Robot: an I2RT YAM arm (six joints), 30 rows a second.
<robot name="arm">
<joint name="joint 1" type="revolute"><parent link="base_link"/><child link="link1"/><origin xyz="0 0 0.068" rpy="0 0 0"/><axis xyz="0 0 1"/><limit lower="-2.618" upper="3.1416"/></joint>
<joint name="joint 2" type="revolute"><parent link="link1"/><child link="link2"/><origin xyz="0.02 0.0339 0.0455" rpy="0 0 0"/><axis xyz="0 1 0"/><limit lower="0" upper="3.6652"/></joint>
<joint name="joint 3" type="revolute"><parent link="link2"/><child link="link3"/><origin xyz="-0.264 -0.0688 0" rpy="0 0 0"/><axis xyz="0 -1 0"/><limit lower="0" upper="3.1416"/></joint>
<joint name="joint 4" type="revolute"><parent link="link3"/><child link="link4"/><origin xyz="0.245 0.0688 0.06" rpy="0 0 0"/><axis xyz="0 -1 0"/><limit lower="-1.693" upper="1.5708"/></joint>
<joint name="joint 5" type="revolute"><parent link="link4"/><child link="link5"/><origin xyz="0.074 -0.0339 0.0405" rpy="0 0 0"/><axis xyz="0 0 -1"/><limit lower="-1.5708" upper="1.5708"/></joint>
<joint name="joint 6" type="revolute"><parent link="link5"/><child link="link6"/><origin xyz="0.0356 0 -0.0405" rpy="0 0 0"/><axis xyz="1 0 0"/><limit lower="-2.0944" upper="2.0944"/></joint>
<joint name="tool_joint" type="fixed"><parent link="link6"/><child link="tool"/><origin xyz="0 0 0" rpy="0 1.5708 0"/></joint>
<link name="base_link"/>
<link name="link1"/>
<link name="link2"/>
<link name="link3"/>
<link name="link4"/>
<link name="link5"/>
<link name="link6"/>
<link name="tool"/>
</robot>
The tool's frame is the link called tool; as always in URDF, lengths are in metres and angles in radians.
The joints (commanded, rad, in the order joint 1, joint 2, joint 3, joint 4, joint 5, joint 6), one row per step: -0.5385, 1.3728, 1.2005, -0.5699, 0.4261, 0.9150; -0.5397, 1.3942, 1.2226, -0.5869, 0.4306, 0.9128; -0.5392, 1.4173, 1.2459, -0.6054, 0.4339, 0.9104; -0.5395, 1.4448, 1.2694, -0.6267, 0.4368, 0.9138; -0.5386, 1.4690, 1.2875, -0.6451, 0.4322, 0.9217; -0.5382, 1.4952, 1.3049, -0.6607, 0.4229, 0.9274; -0.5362, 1.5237, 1.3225, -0.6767, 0.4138, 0.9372; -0.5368, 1.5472, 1.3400, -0.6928, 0.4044, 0.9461; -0.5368, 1.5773, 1.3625, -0.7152, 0.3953, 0.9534; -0.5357, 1.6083, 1.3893, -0.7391, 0.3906, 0.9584; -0.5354, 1.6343, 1.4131, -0.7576, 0.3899, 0.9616; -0.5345, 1.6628, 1.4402, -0.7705, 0.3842, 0.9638; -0.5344, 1.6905, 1.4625, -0.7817, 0.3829, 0.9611; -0.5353, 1.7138, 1.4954, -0.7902, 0.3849, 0.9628; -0.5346, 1.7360, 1.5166, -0.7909, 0.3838, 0.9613; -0.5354, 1.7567, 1.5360, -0.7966, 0.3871, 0.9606; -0.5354, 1.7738, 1.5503, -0.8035, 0.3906, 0.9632; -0.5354, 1.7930, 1.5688, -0.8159, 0.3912, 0.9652
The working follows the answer.
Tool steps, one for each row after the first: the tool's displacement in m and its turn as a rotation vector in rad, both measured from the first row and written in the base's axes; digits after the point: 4 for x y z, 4 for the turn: 0.0034, -0.0026, 0.0000, 0.0049, 0.0171, -0.0031; 0.0074, -0.0050, -0.0003, 0.0115, 0.0357, -0.0035; 0.0119, -0.0079, -0.0022, 0.0239, 0.0561, -0.0079; 0.0161, -0.0099, -0.0048, 0.0419, 0.0701, -0.0087; 0.0207, -0.0121, -0.0083, 0.0619, 0.0838, -0.0055; 0.0260, -0.0142, -0.0125, 0.0845, 0.0971, -0.0039; 0.0299, -0.0164, -0.0154, 0.1047, 0.1067, -0.0044; 0.0348, -0.0190, -0.0193, 0.1283, 0.1243, -0.0038; 0.0401, -0.0215, -0.0223, 0.1472, 0.1435, -0.0037; 0.0445, -0.0240, -0.0245, 0.1592, 0.1590, -0.0058; 0.0502, -0.0267, -0.0263, 0.1709, 0.1678, -0.0032; 0.0552, -0.0296, -0.0295, 0.1794, 0.1834, -0.0008; 0.0603, -0.0331, -0.0278, 0.1781, 0.1820, -0.0042; 0.0653, -0.0357, -0.0290, 0.1792, 0.1841, -0.0018; 0.0692, -0.0385, -0.0307, 0.1803, 0.1917, -0.0044; 0.0721, -0.0404, -0.0327, 0.1837, 0.1997, -0.0087; 0.0754, -0.0423, -0.0347, 0.1905, 0.2100, -0.0109
Tool pose at each row, in the base's axes (x y z in m, rotation vector in rad; rounded; the steps above come from the unrounded poses): 0.2484, -0.1655, 0.3175, 1.6474, 1.5323, -0.2917; 0.2518, -0.1682, 0.3175, 1.6553, 1.5444, -0.3046; 0.2558, -0.1705, 0.3172, 1.6621, 1.5604, -0.3162; 0.2603, -0.1734, 0.3154, 1.6770, 1.5768, -0.3274; 0.2645, -0.1754, 0.3127, 1.6927, 1.5934, -0.3271; 0.2691, -0.1777, 0.3093, 1.7068, 1.6138, -0.3227; 0.2744, -0.1797, 0.3050, 1.7241, 1.6336, -0.3169; 0.2783, -0.1819, 0.3021, 1.7410, 1.6481, -0.3106; 0.2832, -0.1845, 0.2982, 1.7601, 1.6707, -0.3083; 0.2885, -0.1870, 0.2952, 1.7762, 1.6924, -0.3111; 0.2929, -0.1895, 0.2930, 1.7883, 1.7070, -0.3171; 0.2986, -0.1923, 0.2912, 1.7958, 1.7203, -0.3146; 0.3036, -0.1952, 0.2881, 1.8014, 1.7372, -0.3209; 0.3087, -0.1986, 0.2898, 1.8031, 1.7329, -0.3225; 0.3137, -0.2013, 0.2885, 1.8020, 1.7369, -0.3222; 0.3176, -0.2040, 0.2869, 1.8056, 1.7410, -0.3297; 0.3206, -0.2059, 0.2848, 1.8124, 1.7448, -0.3369; 0.3238, -0.2078, 0.2828, 1.8202, 1.7534, -0.3423

